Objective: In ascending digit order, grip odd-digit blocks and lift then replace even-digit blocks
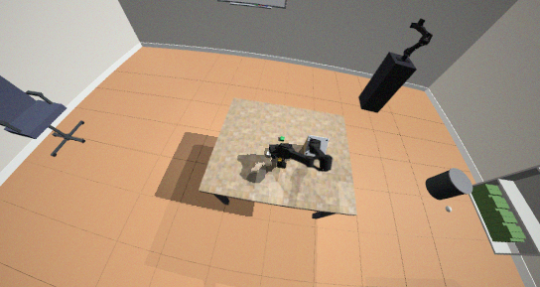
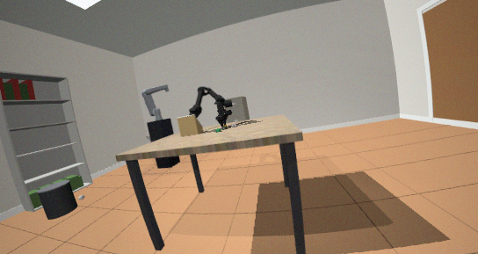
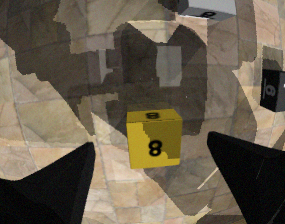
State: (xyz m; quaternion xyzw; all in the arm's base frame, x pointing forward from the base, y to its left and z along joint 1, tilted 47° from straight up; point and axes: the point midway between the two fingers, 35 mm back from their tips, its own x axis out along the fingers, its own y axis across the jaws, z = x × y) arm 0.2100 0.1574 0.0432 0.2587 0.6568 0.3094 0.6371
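The yellow block is right at my gripper tip. Also, from my gripper tip: white block: 100 mm ahead, 30 mm to the right; green block: 190 mm to the right, 20 mm ahead; black block: 110 mm to the right, 40 mm ahead.
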